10 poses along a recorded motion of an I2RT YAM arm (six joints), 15 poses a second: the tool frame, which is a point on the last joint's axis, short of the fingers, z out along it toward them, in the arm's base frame.
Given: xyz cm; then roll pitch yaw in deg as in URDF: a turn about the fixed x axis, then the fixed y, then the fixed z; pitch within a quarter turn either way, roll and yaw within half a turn.
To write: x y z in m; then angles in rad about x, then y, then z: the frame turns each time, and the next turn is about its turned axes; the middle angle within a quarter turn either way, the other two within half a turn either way. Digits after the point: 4 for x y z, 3 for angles.
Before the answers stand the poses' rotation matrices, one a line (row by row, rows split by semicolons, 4 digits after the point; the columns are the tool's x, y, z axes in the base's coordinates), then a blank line. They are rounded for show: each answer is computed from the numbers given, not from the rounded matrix.
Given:
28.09, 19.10, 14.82, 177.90, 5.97, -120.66
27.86, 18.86, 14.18, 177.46, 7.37, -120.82
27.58, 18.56, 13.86, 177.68, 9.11, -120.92
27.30, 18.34, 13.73, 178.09, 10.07, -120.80
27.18, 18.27, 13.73, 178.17, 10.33, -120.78
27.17, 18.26, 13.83, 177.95, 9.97, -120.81
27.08, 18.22, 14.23, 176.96, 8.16, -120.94
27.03, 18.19, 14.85, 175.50, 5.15, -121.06
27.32, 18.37, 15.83, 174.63, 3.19, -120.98
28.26, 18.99, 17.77, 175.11, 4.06, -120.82
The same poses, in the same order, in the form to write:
-0.5072 -0.8616 0.0215; -0.8555 0.5063 0.1081; -0.1040 0.0364 -0.9939
-0.5081 -0.8608 0.0276; -0.8517 0.5070 0.1328; -0.1283 0.0440 -0.9908
-0.5074 -0.8605 0.0466; -0.8471 0.5079 0.1565; -0.1583 0.0400 -0.9866
-0.5042 -0.8615 0.0609; -0.8457 0.5068 0.1672; -0.1749 0.0328 -0.9840
-0.5034 -0.8616 0.0643; -0.8452 0.5066 0.1703; -0.1793 0.0314 -0.9833
-0.5045 -0.8615 0.0579; -0.8459 0.5065 0.1669; -0.1731 0.0352 -0.9843
-0.5089 -0.8604 0.0274; -0.8490 0.5070 0.1488; -0.1419 0.0525 -0.9885
-0.5139 -0.8576 -0.0210; -0.8532 0.5083 0.1171; -0.0898 0.0781 -0.9929
-0.5139 -0.8563 -0.0517; -0.8560 0.5080 0.0957; -0.0556 0.0934 -0.9941
-0.5111 -0.8587 -0.0371; -0.8566 0.5053 0.1043; -0.0708 0.0850 -0.9939

0.2809, 0.1910, 0.1482, -3.033, 0.021, 2.103
0.2786, 0.1886, 0.1418, -3.008, 0.028, 2.104
0.2758, 0.1856, 0.1386, -2.984, 0.047, 2.104
0.2730, 0.1834, 0.1373, -2.973, 0.061, 2.100
0.2718, 0.1827, 0.1373, -2.970, 0.064, 2.100
0.2717, 0.1826, 0.1383, -2.974, 0.058, 2.101
0.2708, 0.1822, 0.1423, -2.992, 0.027, 2.105
0.2703, 0.1819, 0.1485, -3.024, -0.021, 2.111
0.2732, 0.1837, 0.1583, -3.046, -0.052, 2.111
0.2826, 0.1899, 0.1777, -3.037, -0.037, 2.108

